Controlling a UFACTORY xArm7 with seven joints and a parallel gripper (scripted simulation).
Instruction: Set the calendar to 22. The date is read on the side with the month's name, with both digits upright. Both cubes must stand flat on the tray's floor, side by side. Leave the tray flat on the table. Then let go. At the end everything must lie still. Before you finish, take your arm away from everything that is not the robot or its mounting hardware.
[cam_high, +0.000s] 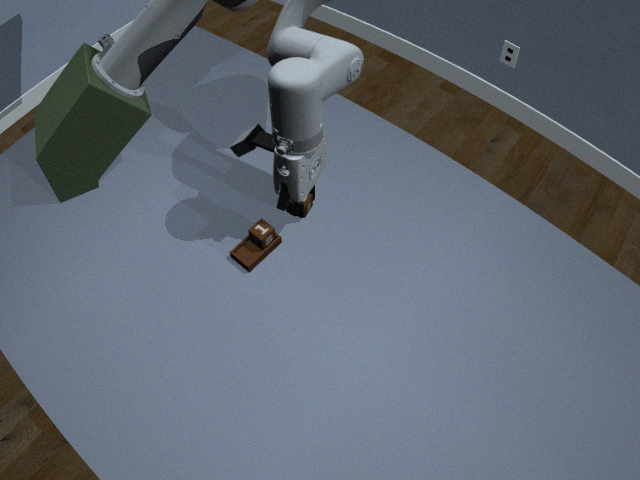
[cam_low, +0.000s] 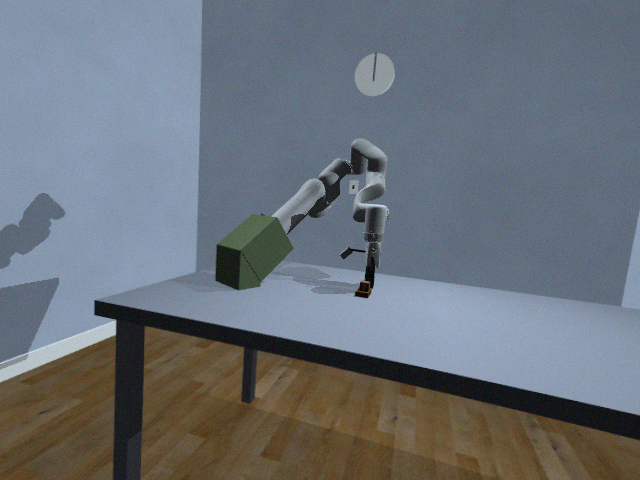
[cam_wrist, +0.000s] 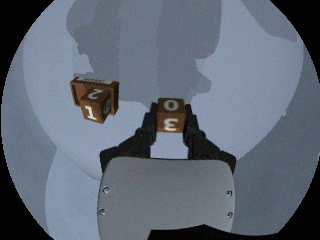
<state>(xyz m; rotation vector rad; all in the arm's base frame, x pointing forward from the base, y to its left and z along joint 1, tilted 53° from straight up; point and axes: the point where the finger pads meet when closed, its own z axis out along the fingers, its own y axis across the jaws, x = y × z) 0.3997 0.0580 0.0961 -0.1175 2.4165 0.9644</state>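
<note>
Right now my hand is 90 mm to the left of the brown cube. The rest, counted from my hand: brown tray 110 mm to the right, 20 mm below.
</note>
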